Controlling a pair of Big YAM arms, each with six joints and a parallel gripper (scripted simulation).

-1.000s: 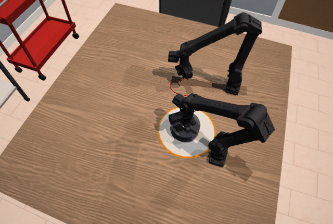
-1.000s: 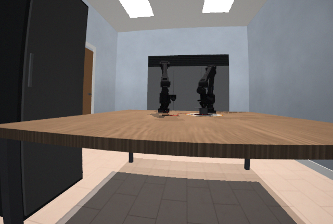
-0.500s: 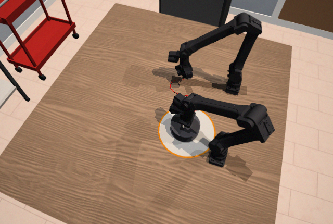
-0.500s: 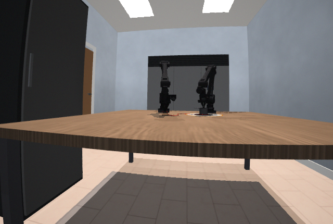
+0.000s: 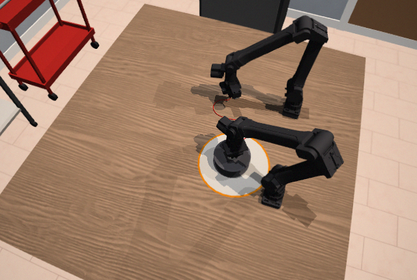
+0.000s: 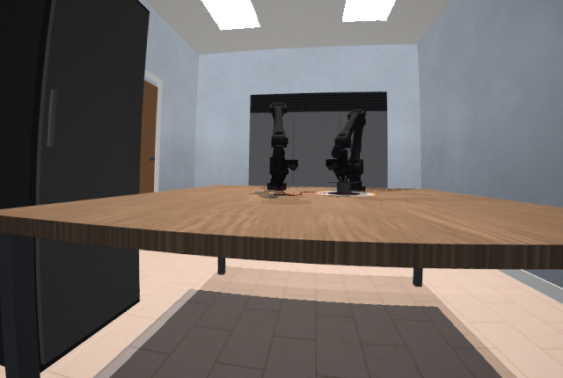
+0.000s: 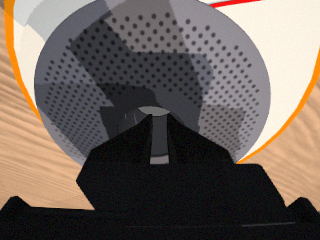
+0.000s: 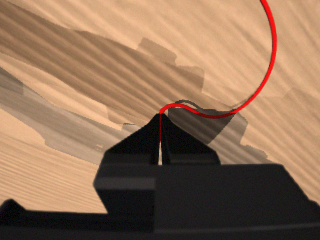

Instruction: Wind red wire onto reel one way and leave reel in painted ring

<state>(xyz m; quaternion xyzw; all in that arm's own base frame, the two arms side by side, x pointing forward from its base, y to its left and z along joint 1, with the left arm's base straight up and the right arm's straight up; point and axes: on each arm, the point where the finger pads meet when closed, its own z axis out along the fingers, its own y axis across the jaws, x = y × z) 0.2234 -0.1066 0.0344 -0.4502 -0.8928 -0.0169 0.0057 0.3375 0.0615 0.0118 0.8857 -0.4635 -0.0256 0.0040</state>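
Observation:
My left hand is 20 mm above the dark grey reel and 10 mm short of it. Also, from my left hand: orange painted ring (50 mm below, 10 mm to the left, 10 mm behind).

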